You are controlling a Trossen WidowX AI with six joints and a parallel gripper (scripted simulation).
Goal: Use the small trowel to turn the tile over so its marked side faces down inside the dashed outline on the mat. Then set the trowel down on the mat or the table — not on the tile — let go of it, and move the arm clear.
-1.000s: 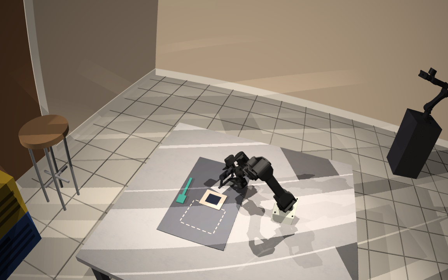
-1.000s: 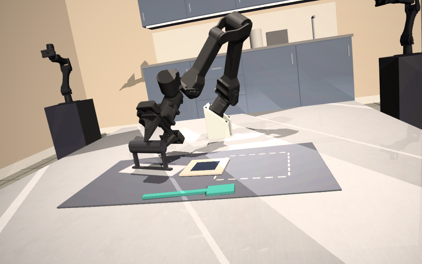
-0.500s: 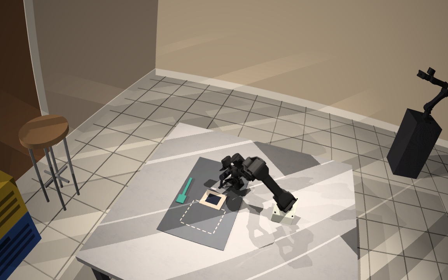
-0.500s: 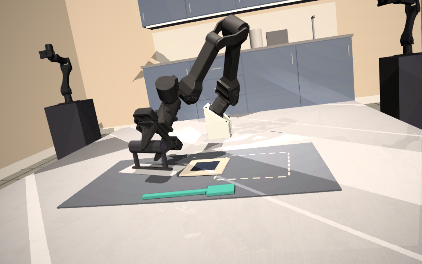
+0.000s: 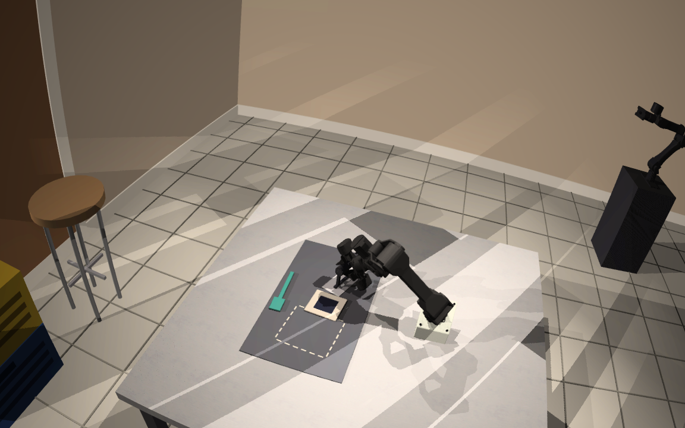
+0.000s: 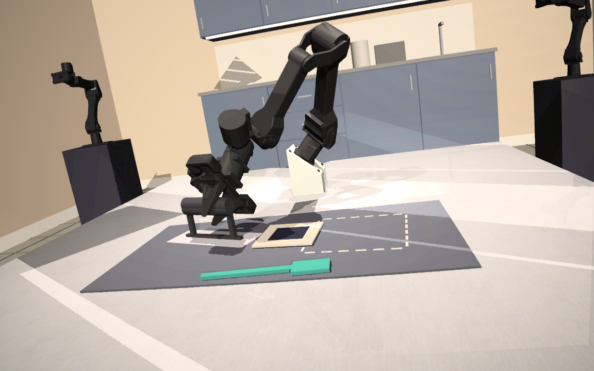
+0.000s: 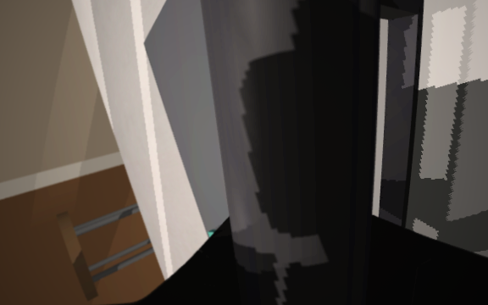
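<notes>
Right now my gripper tip is 16 cm to the right of the tile, 4 cm above it and 1 cm short of it. Round my gripper tip: teal flat tool (17 cm ahead, 16 cm to the left, 4 cm below); then dark mat (14 cm to the left, 7 cm below, 3 cm ahead).
</notes>
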